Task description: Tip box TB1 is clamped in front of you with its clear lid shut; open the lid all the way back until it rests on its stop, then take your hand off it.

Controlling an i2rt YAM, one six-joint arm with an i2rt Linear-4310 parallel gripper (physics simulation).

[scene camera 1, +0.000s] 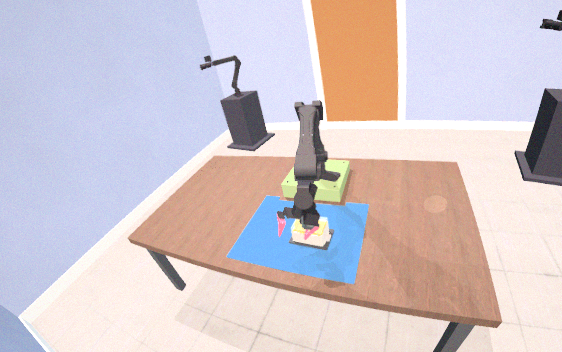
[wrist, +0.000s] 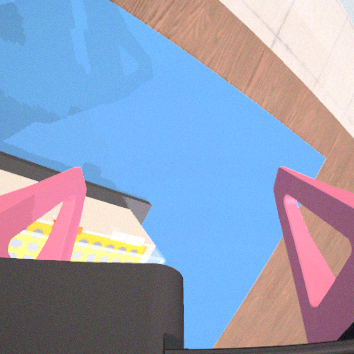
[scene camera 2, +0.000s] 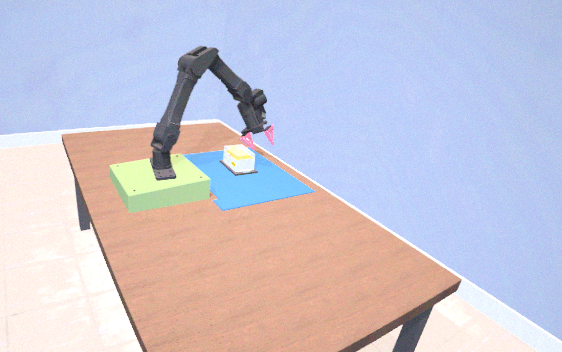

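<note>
Tip box TB1 has a whitish body with a yellow perforated top inside, and stands on a dark base plate. Its clear lid looks shut in the second scene view; in the wrist view the box is partly hidden by a finger and the gripper body. My gripper is open, with nothing between its pink fingers. It is above the box and off to one side; one finger overlaps the box in the first scene and wrist views. Contact cannot be made out.
The box's base plate lies on a blue mat on the wooden table. The arm's green base block stands behind the mat. Other arms on dark pedestals stand beyond the table.
</note>
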